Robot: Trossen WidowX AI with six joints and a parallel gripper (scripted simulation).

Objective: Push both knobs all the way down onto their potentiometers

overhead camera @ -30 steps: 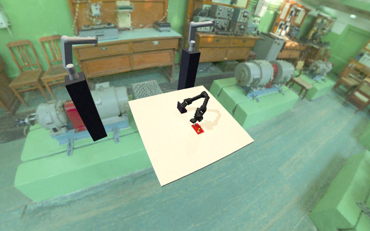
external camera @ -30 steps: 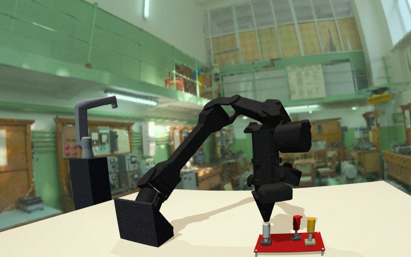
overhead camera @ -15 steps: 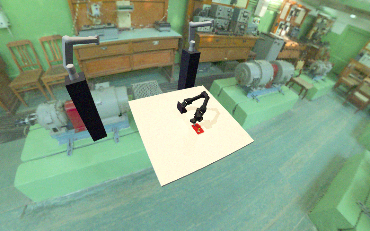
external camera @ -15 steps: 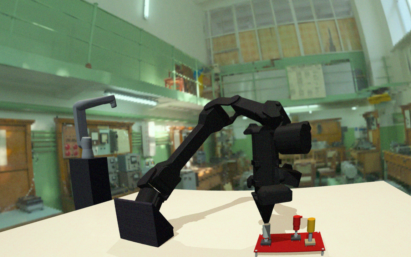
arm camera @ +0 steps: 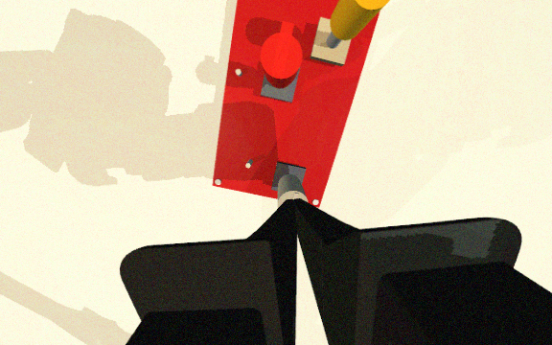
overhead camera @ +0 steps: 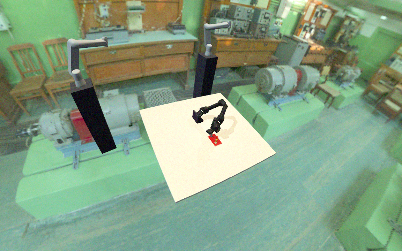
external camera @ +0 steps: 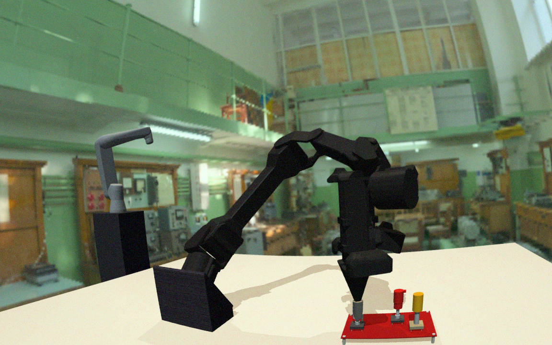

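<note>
Right now my gripper tip is 1 cm above the grey knob. Also, from my gripper tip: red knob 7 cm ahead, 2 cm to the left, 1 cm below.
</note>
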